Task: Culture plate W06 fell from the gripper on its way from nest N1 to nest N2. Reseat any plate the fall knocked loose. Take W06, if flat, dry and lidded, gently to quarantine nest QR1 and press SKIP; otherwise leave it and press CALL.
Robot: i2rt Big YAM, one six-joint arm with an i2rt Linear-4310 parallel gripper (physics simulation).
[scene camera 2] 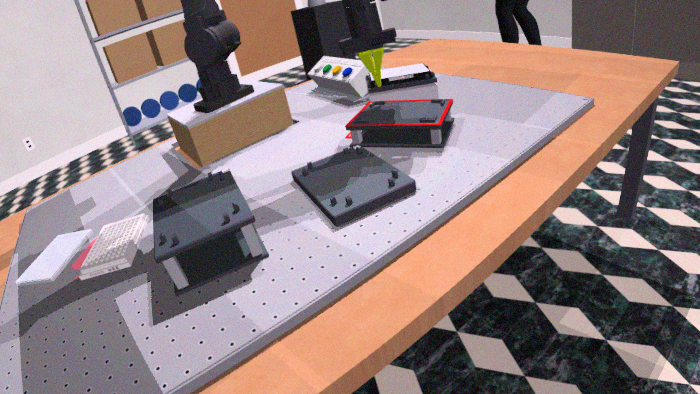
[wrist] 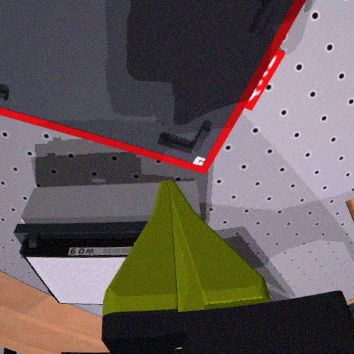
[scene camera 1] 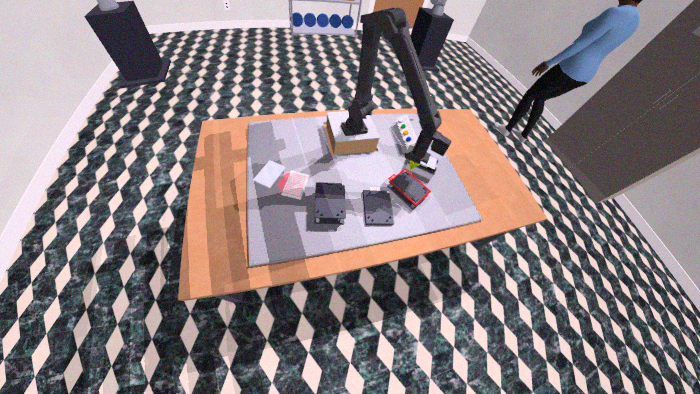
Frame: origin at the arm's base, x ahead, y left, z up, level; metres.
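Where they show: gripper, fingertip midpoint: [scene camera 2: 379, 86] [wrist: 166, 188] [scene camera 1: 411, 169]; arm's base, origin of the base link: [scene camera 2: 224, 100] [scene camera 1: 354, 128].
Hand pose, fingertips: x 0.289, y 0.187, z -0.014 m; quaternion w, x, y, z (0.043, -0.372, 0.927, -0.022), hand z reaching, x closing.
Things, the pixels of their centre, and the offset from my fingertips. "*": a spot on its surface instead.
- white-topped plate labelled W09, body centre: [wrist: 113, 275] [scene camera 2: 398, 74] [scene camera 1: 424, 160] dx -0.047, dy +0.107, dz -0.011 m
- white well plate, body centre: [scene camera 2: 115, 244] [scene camera 1: 295, 184] dx -0.076, dy -0.521, dz -0.066 m
- red patch, surface spot: [scene camera 2: 84, 259] [scene camera 1: 282, 183] * dx -0.099, dy -0.577, dz -0.072 m
- pale flat lid, body centre: [scene camera 2: 55, 256] [scene camera 1: 269, 173] dx -0.163, dy -0.623, dz -0.069 m
- red-edged raised nest QR1, body centre: [wrist: 109, 29] [scene camera 2: 402, 120] [scene camera 1: 409, 188] dx +0.069, dy -0.026, dz -0.050 m
- button box, body centre: [scene camera 2: 341, 75] [scene camera 1: 407, 132] dx -0.262, dy +0.125, dz -0.031 m
- raised dark nest, body centre: [scene camera 2: 202, 222] [scene camera 1: 329, 202] dx +0.061, dy -0.404, dz -0.038 m
- low dark nest, body centre: [scene camera 2: 348, 177] [scene camera 1: 378, 206] dx +0.119, dy -0.203, dz -0.060 m
My gripper [scene camera 1: 412, 168] [scene camera 2: 378, 85] [wrist: 166, 188] is shut and empty. Its yellow-green fingers point down beside the white-topped plate labelled W09 [scene camera 1: 429, 162] [scene camera 2: 400, 74] [wrist: 80, 279], in a black holder; whether they touch is unclear. A white well plate [scene camera 1: 295, 184] [scene camera 2: 112, 247] lies unlidded at the left, its label unreadable. A red patch [scene camera 1: 283, 181] [scene camera 2: 84, 259] shows beside it, and a pale flat lid [scene camera 1: 269, 174] [scene camera 2: 55, 257] lies apart. The red-edged raised nest QR1 [scene camera 1: 410, 186] [scene camera 2: 400, 114] [wrist: 80, 60] bears no plate. The button box [scene camera 1: 404, 134] [scene camera 2: 340, 75] has white, green, yellow and blue buttons.
A raised dark nest [scene camera 1: 330, 199] [scene camera 2: 202, 215] and a low dark nest [scene camera 1: 378, 206] [scene camera 2: 350, 182] stand at the front, without plates. The arm's base block [scene camera 1: 354, 146] [scene camera 2: 240, 125] stands at the back. A person [scene camera 1: 600, 42] stands beyond the table's right side.
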